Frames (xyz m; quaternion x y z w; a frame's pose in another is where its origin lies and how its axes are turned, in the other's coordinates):
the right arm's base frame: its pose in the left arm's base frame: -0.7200 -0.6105 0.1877 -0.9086 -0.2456 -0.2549 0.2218
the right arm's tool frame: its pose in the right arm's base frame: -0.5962 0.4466 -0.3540 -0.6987 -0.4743 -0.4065 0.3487
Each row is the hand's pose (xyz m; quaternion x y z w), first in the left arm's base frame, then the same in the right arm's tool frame.
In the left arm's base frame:
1: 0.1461 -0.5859 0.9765 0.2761 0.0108 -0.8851 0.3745
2: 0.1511 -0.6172 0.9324 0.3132 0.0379 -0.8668 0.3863
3: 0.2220 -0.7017 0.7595 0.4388 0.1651 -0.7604 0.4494
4: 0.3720 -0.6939 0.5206 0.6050 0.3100 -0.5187 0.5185
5: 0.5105 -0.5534 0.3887 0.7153 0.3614 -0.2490 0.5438
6: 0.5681 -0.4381 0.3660 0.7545 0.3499 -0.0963 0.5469
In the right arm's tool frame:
1: 0.3568 1.6681 0.2017 0.3674 -0.5488 -0.5580 0.5025
2: 0.3821 1.6239 0.2204 0.3813 -0.5202 -0.5420 0.5388
3: 0.5265 1.4951 0.2884 0.3970 -0.3829 -0.4689 0.6899
4: 0.7936 1.4058 0.3062 0.3882 -0.1641 -0.2833 0.8615
5: 1.0141 1.4527 0.2319 0.3543 0.0080 -0.0548 0.9335
6: 1.0984 1.5234 0.1611 0.3258 0.0762 0.0849 0.9385

